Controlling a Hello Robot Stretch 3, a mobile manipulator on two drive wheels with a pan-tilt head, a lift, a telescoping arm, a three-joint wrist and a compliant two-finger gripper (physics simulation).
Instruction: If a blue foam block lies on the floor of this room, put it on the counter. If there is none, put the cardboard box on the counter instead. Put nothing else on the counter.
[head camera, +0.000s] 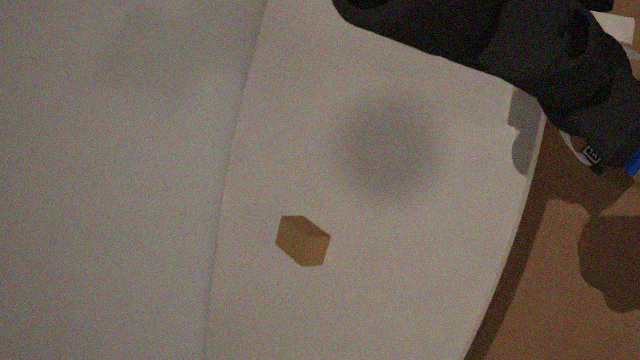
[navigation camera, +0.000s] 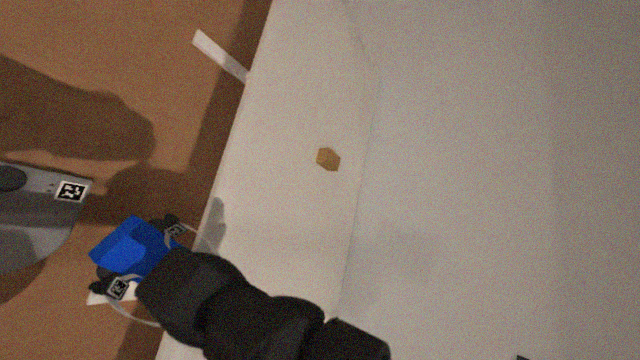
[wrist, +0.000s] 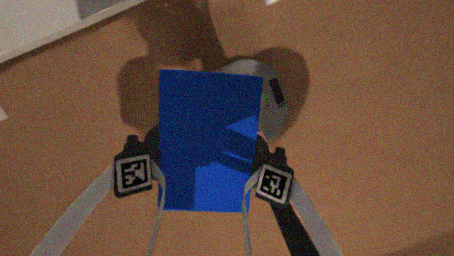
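Note:
My gripper (navigation camera: 135, 255) (wrist: 208, 147) is shut on a blue foam block (head camera: 634, 164) (navigation camera: 125, 250) (wrist: 210, 135), with a finger on each of its two sides. The block hangs over the brown floor, off the long edge of the white counter (head camera: 400, 285) (navigation camera: 280, 120) (wrist: 35, 25). In the head view a small part of the block shows at the right border. The exact height of the block against the counter top cannot be told. No cardboard box can be made out for certain.
A small tan block (head camera: 303, 241) (navigation camera: 328, 159) sits on the counter near the wall (head camera: 110, 200) (navigation camera: 475, 150). My arm (head camera: 450, 30) (navigation camera: 250, 310) reaches across the counter's edge. My grey base (navigation camera: 35, 220) (wrist: 275, 115) stands on the floor. A white leg (navigation camera: 220, 55) sticks out below the counter.

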